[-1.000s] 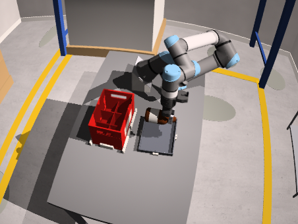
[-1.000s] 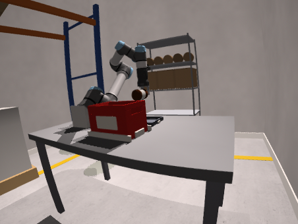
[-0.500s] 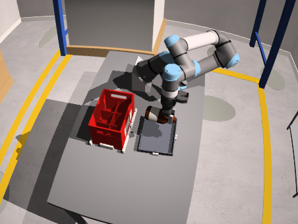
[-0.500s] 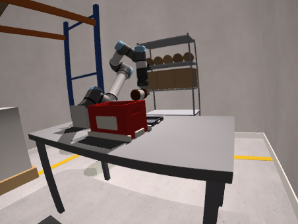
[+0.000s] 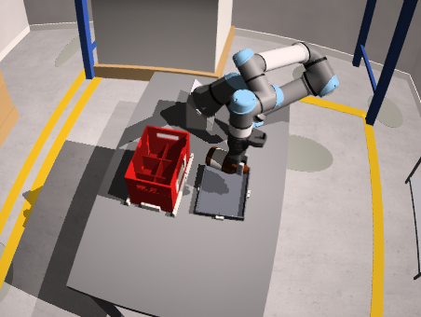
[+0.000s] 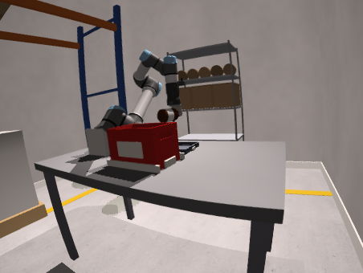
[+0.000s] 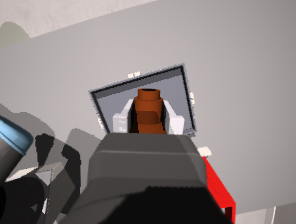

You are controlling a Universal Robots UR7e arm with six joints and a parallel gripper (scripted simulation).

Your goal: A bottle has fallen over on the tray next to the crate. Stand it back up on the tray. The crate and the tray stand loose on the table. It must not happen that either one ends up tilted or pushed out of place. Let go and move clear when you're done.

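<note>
My hand is 20 mm past the bottle, 50 mm to the left of it and 10 mm above it. The rest, counted from my hand: tray (30 mm behind, 50 mm to the right, 190 mm below); red crate (50 mm behind, 320 mm to the right, 120 mm below).
</note>
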